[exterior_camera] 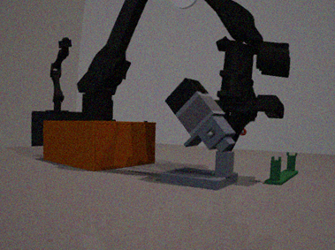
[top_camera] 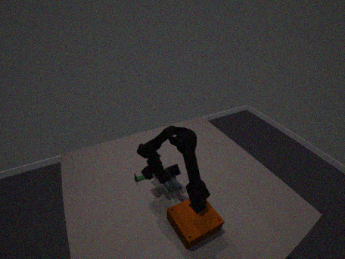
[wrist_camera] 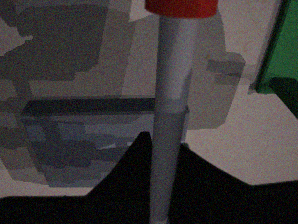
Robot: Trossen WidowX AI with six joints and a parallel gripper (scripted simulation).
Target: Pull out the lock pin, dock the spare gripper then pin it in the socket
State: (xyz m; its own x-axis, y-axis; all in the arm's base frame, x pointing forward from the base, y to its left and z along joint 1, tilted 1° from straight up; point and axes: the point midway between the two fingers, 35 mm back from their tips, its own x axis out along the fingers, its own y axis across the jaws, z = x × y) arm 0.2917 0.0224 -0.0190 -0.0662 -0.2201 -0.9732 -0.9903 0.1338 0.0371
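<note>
Right now my gripper tip is 20 mm past the grey mount and 50 mm to the left of it. The rest, counted from my gripper tip: spare gripper: 40 mm behind, 40 mm to the right, 70 mm above; then green cradle: 100 mm ahead, 50 mm to the left, 30 mm below.
</note>
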